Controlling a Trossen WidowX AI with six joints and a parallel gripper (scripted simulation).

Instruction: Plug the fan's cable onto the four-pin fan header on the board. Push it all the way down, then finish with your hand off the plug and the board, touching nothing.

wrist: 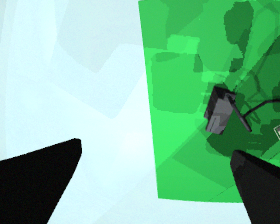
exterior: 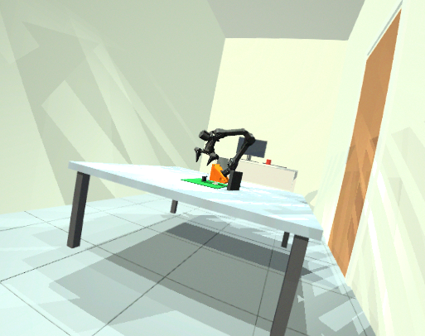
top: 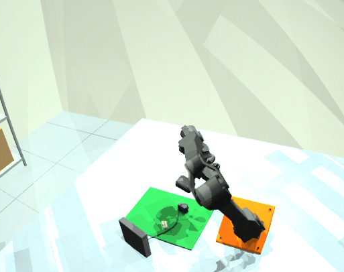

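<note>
The dark grey fan plug is 9 cm below my gripper tip, 5 cm to the left of it and 3 cm ahead of it. The rest, counted from my gripper tip: fan 27 cm to the left, 9 cm ahead, 6 cm below; green board 13 cm below, 9 cm to the left, 7 cm ahead; white four-pin header 15 cm to the left, 11 cm below, 6 cm ahead.
</note>
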